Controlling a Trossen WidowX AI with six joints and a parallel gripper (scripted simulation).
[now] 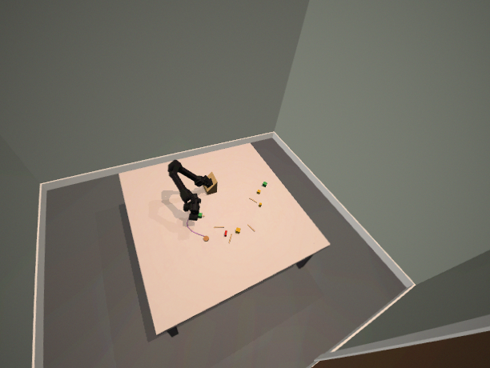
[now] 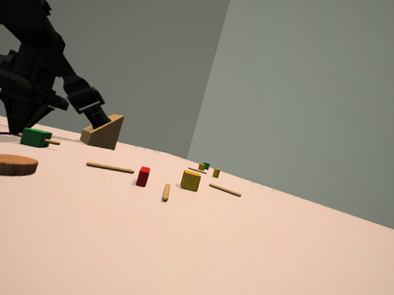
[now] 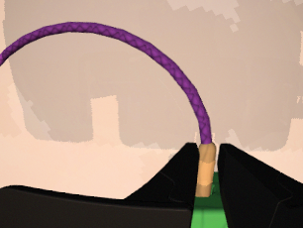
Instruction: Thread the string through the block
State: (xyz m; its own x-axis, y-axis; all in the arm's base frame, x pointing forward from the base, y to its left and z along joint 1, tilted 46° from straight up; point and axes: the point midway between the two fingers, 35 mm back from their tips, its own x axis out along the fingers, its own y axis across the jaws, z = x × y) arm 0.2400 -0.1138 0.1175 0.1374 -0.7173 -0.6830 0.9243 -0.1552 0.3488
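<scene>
The thin wooden stick is 2 cm to the left of my gripper tip and 1 cm ahead of it. Also, from my gripper tip: red block 21 cm ahead, 18 cm to the left; round wooden button 21 cm ahead, 3 cm to the left, 1 cm below; green block 3 cm to the left, 1 cm ahead.
</scene>
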